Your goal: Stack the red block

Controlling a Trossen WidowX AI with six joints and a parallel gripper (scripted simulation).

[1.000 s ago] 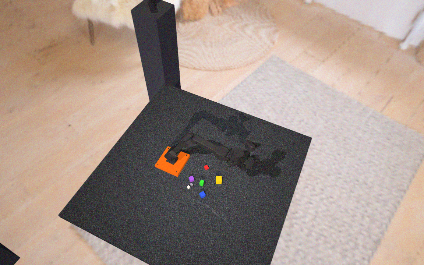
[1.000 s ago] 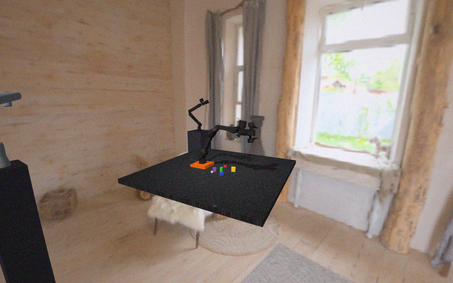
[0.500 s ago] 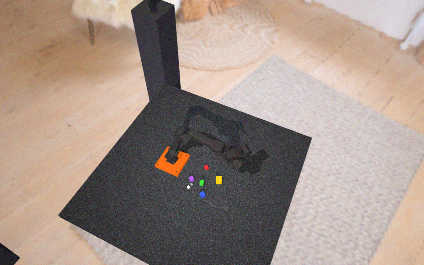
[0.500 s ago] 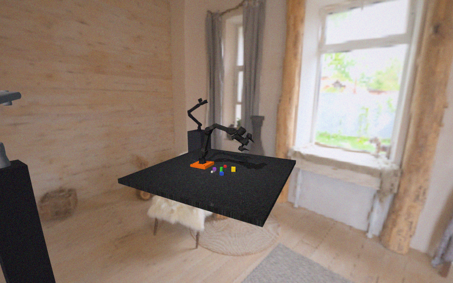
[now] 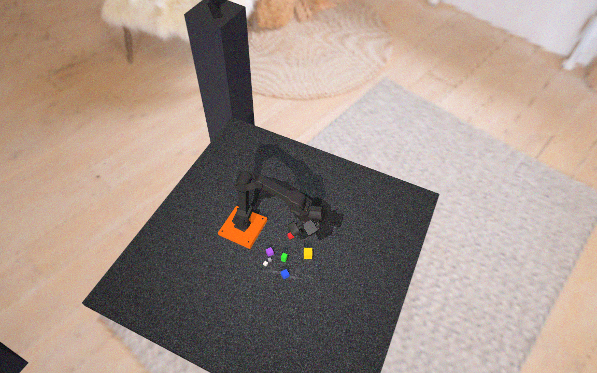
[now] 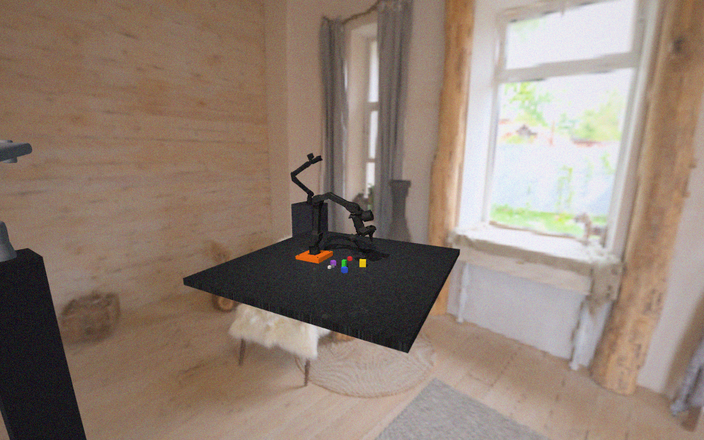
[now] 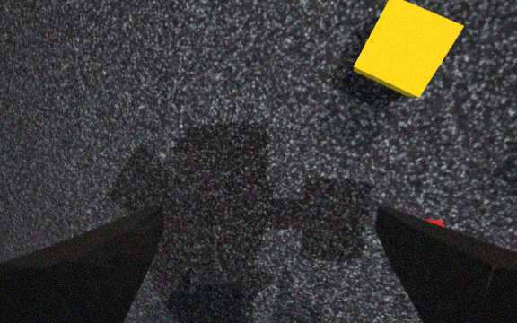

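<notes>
The red block is 100 mm below my gripper tip, 90 mm behind it and 40 mm to the right of it. Also, from my gripper tip: blue block: 230 mm to the right, 100 mm below, 10 mm behind; then yellow block: 90 mm to the right, 90 mm below, 30 mm ahead; then purple block: 170 mm to the right, 140 mm behind, 100 mm below.
</notes>
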